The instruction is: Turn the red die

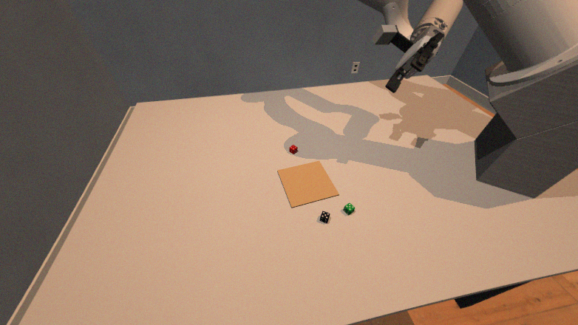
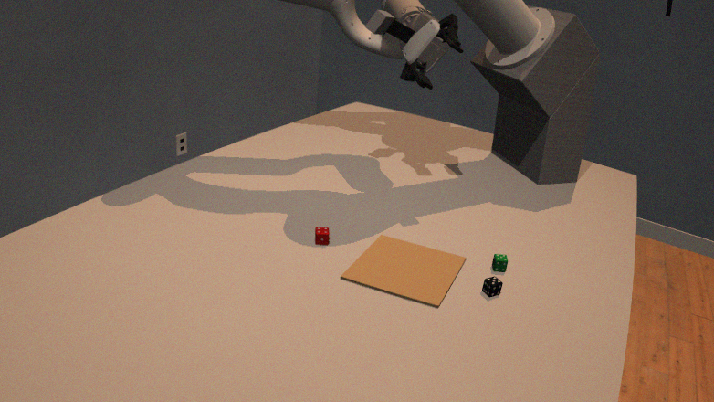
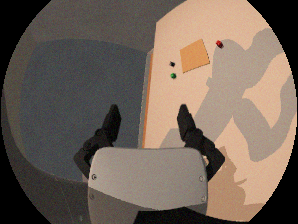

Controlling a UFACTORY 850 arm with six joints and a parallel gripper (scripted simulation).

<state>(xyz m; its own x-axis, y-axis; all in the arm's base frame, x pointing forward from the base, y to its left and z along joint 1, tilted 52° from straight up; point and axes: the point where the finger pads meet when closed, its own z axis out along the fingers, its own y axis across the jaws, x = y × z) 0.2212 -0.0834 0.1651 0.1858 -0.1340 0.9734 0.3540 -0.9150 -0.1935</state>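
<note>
My hand is 240 mm short of the red die, 240 mm above it and 140 mm to the left of it. From my hand the other things lie so: green die: 250 mm ahead, 240 mm below, 130 mm to the left; black die: 310 mm ahead, 240 mm below, 110 mm to the left; mat: 280 mm ahead, 250 mm below, 10 mm to the right.
</note>
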